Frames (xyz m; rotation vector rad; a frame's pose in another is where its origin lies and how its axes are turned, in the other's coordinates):
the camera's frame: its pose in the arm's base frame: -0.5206 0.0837 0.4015 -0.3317 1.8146 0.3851
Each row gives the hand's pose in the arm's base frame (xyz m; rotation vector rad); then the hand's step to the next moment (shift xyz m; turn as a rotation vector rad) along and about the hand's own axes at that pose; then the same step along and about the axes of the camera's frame.
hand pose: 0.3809 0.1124 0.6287 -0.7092 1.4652 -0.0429
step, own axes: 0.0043 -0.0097 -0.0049 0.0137 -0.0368 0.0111
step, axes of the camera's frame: -0.0006 -0.0104 -0.0053 -0.0102 -0.0385 0.0087
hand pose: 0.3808 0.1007 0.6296 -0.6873 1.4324 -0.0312
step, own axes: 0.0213 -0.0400 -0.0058 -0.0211 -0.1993 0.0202
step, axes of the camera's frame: -0.0016 -0.0452 -0.0066 -0.1244 -0.1581 -0.0106
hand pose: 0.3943 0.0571 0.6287 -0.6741 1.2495 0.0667
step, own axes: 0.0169 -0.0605 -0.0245 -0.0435 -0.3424 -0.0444
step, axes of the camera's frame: -0.0079 -0.0632 -0.0221 -0.1887 -0.2771 -0.0933
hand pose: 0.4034 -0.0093 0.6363 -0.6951 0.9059 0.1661
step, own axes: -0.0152 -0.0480 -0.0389 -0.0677 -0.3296 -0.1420
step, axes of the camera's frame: -0.0122 -0.0451 -0.0432 -0.1374 -0.2865 -0.1801
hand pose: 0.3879 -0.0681 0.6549 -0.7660 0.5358 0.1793
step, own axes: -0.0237 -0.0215 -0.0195 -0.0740 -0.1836 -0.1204
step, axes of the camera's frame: -0.0071 -0.0157 -0.0333 -0.0577 -0.1654 -0.1517
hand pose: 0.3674 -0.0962 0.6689 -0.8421 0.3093 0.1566
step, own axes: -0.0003 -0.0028 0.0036 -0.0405 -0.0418 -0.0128
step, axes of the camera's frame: -0.0045 0.0007 0.0003 -0.0246 -0.0184 -0.0511
